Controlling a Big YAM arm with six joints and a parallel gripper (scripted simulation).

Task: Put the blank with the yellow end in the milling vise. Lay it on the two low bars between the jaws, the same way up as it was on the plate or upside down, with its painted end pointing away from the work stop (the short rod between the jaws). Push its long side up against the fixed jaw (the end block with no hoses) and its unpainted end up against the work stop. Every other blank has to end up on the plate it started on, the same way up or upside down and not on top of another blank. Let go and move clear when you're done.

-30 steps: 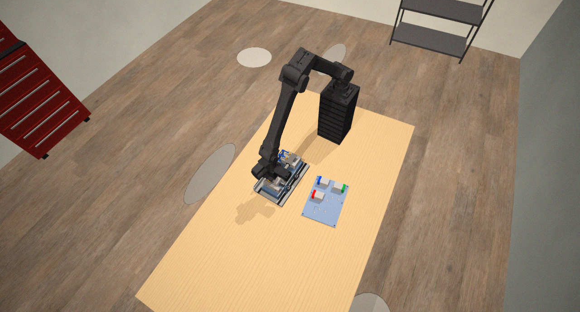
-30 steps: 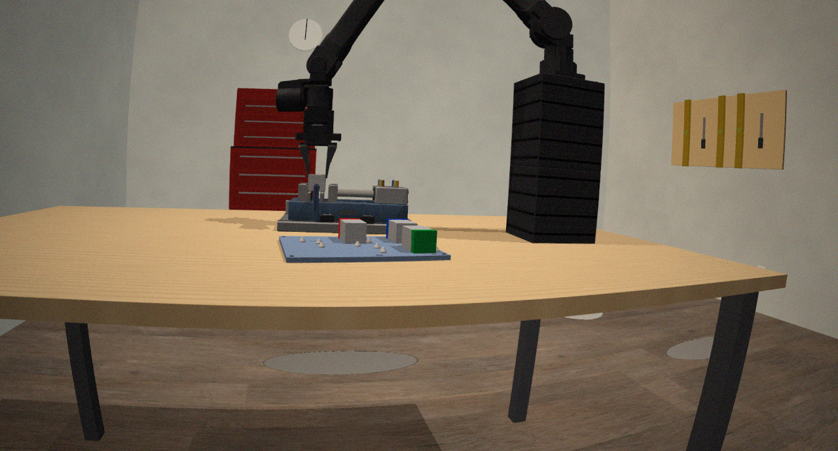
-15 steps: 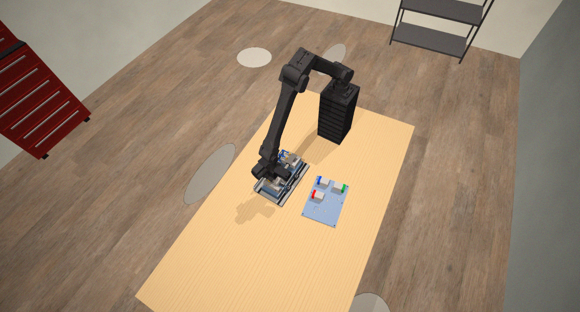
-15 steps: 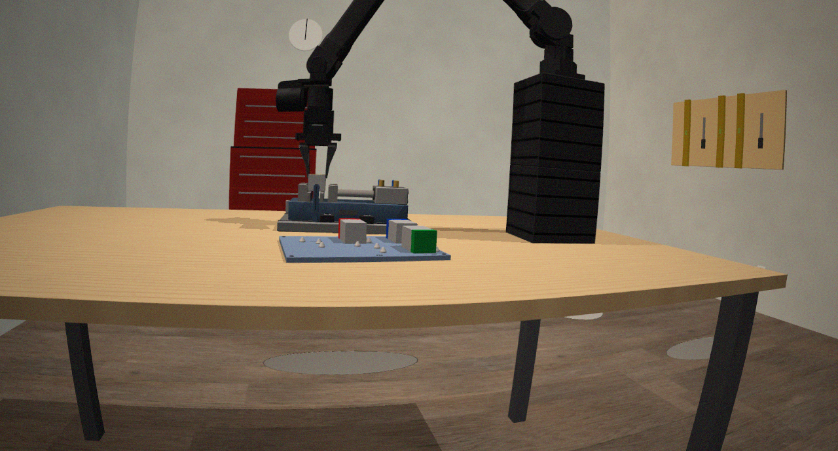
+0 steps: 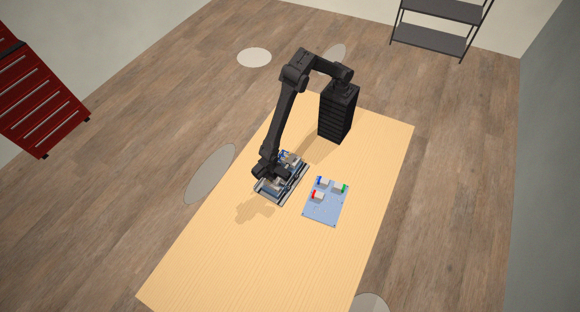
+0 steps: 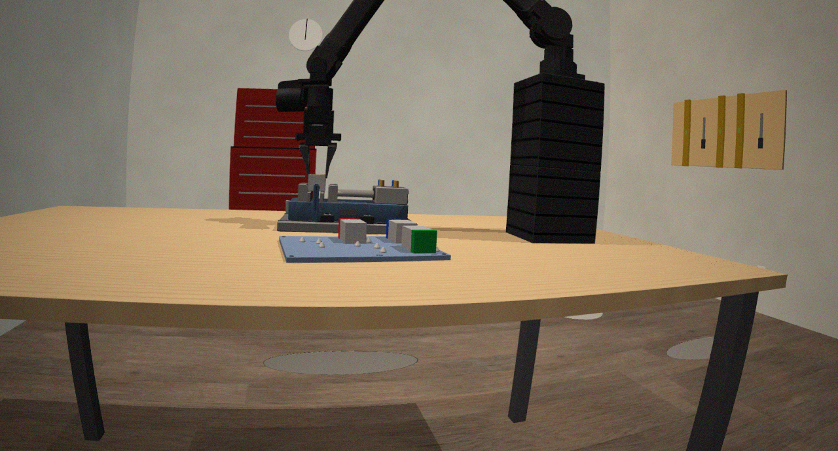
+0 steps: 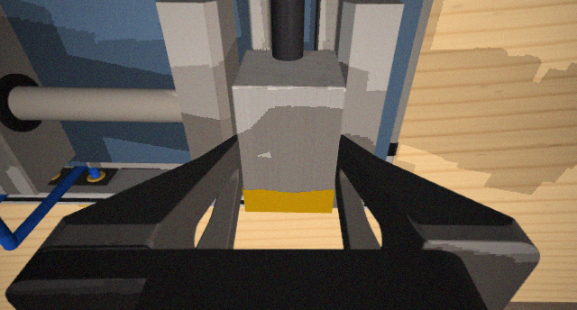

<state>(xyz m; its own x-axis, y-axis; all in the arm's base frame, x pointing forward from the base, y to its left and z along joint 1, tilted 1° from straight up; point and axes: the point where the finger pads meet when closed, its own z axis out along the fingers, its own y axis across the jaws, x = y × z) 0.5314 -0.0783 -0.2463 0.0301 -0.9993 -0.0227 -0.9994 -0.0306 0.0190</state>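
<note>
The yellow-ended blank lies 2 cm below my hand. From my hand the other things lie so: work stop rod (5 cm to the left, 3 cm below); fixed jaw (4 cm below, 3 cm ahead); moving jaw (4 cm below, 4 cm behind).
</note>
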